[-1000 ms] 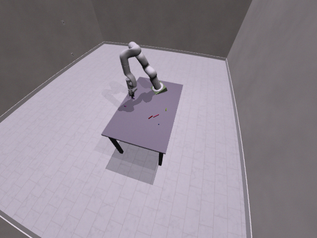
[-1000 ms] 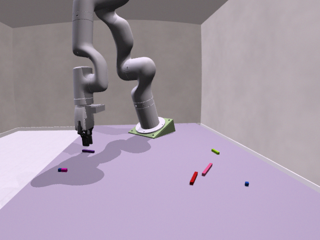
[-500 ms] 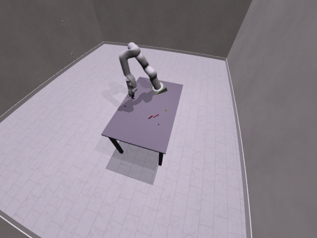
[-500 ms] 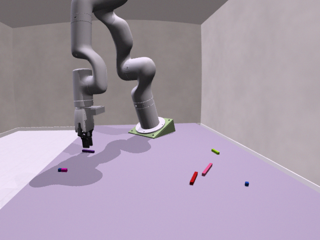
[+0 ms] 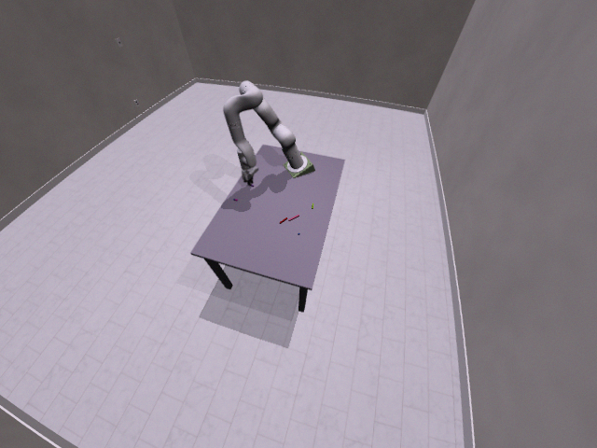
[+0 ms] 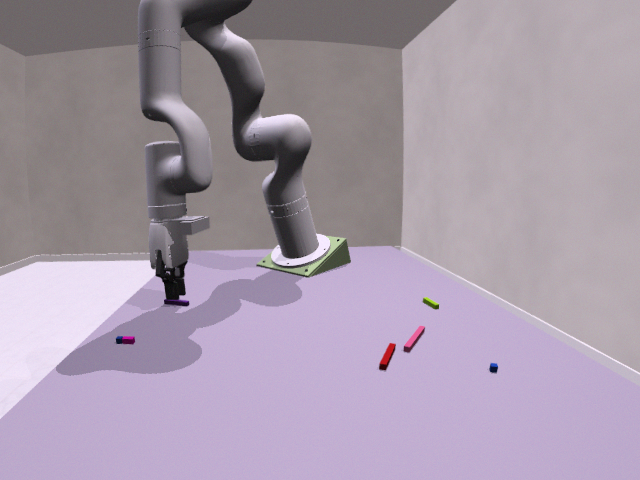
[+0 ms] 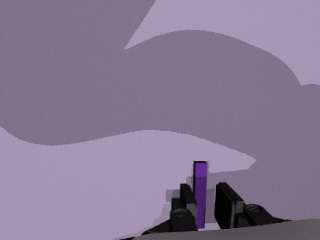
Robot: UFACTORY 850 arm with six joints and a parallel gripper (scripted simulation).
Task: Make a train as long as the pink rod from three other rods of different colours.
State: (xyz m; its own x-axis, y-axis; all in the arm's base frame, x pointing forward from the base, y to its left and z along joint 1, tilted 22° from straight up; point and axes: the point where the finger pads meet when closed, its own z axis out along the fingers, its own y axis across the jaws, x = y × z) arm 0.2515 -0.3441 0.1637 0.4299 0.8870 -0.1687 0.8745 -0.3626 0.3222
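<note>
Now: the purple rod 30 mm below my hand. The rest, counted from my hand: magenta rod 180 mm ahead, 80 mm to the right, 30 mm below; pink rod 320 mm ahead, 390 mm to the left, 30 mm below; red rod 350 mm ahead, 320 mm to the left, 30 mm below.
</note>
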